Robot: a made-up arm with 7 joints.
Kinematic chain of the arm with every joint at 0, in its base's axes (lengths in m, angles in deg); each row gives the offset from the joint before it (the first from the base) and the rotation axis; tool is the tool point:
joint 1: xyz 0 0 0.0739 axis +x
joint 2: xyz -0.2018 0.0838 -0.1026 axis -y
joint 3: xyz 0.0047 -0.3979 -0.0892 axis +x
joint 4: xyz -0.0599 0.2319 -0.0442 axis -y
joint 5: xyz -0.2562 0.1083 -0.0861 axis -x
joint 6: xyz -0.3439 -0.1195 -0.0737 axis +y
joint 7: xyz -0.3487 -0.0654 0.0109 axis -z
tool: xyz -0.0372 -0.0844 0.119
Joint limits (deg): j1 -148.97..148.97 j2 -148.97..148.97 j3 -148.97..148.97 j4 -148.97..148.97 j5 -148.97..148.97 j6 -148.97..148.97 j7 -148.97..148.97
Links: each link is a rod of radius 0.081 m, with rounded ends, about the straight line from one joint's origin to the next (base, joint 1, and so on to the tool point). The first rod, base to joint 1, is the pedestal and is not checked.
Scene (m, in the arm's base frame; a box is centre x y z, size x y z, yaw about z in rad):
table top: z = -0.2
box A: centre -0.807 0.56 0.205 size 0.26 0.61 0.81 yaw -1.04
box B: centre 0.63 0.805 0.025 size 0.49 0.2 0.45 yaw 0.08
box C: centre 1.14 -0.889 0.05 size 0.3 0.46 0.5 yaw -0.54
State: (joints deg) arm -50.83 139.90 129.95 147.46 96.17 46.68 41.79
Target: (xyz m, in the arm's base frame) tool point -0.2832 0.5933 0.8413
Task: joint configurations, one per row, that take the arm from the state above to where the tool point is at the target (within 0.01 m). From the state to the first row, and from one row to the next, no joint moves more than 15 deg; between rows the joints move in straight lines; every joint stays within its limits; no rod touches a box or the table.
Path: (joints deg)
1: -48.55 135.51 127.02 147.84 108.68 56.87 46.69
2: -46.28 131.11 124.09 148.22 121.19 67.06 51.59
3: -44.00 126.72 121.17 148.59 133.70 77.25 56.49
4: -41.72 122.33 118.24 148.97 146.21 87.45 61.38
5: -43.87 107.54 119.84 148.97 138.85 75.40 58.92
6: -46.02 92.74 121.45 148.97 131.50 63.36 56.46
7: -48.17 77.95 123.06 148.97 124.14 51.32 54.00
8: -50.32 63.16 124.67 148.97 116.79 39.28 51.53
9: -52.47 48.36 126.27 148.97 109.43 27.23 49.07

